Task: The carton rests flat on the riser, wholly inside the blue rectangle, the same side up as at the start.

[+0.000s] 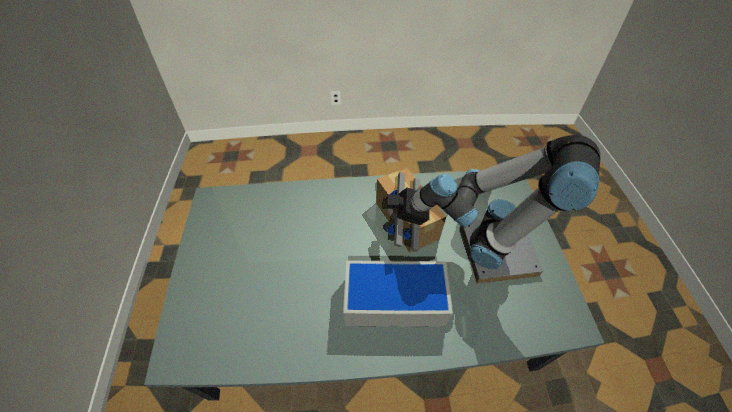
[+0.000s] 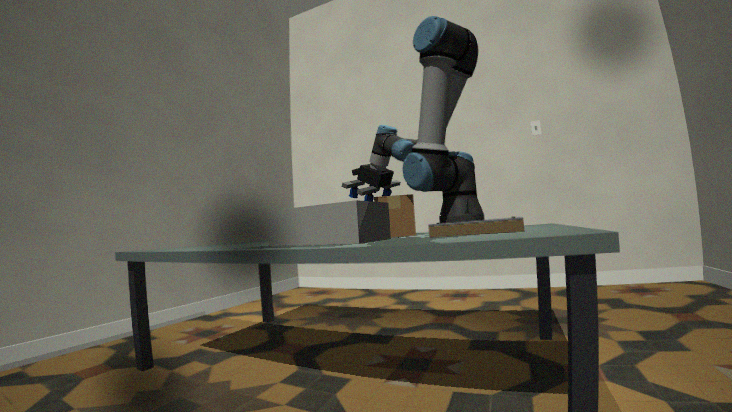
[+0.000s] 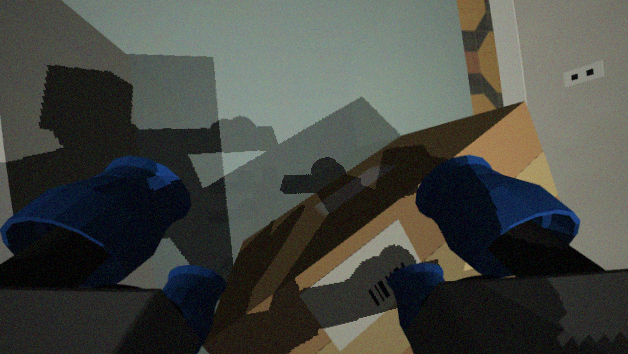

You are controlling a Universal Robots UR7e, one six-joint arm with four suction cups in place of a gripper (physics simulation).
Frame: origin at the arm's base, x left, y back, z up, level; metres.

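Seen in the pictures: hand, tool point: (image 3: pixel 306 244); arm's base, link origin: (image 2: pixel 461 221).
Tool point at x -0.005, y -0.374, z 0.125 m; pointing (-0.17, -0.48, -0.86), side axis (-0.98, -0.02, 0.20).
Offsets run from my tool point to a thing's middle.
The orange-brown carton {dy +0.039, dx -0.110, dz -0.087 m} (image 1: pixel 432 232) (image 2: pixel 403 214) (image 3: pixel 505 135) stands on the table behind the riser, turned at an angle to it. Its top bears a white label {dy +0.034, dx -0.045, dz -0.009 m} (image 3: pixel 395 235) with a barcode, partly in shadow. My gripper (image 1: pixel 402 214) (image 2: pixel 369 192) (image 3: pixel 302 250), with four blue cups, is open, low over the carton's top and partly past its left side. Whether any cup touches is not clear. The pale grey riser {dy +0.009, dx +0.273, dz -0.105 m} (image 1: pixel 398 319) (image 2: pixel 327 222) (image 3: pixel 30 40) bears the blue rectangle {dy +0.009, dx +0.273, dz -0.045 m} (image 1: pixel 371 286), with the arm's shadow across it.
The green-grey table (image 1: pixel 245 286) (image 2: pixel 573 240) carries everything. The arm's base plate (image 1: pixel 512 268) (image 2: pixel 476 228) is to the right of the carton and riser. The riser's raised block lies between the carton and the table's front edge. A wall with a socket (image 1: pixel 335 97) (image 3: pixel 584 73) is behind.
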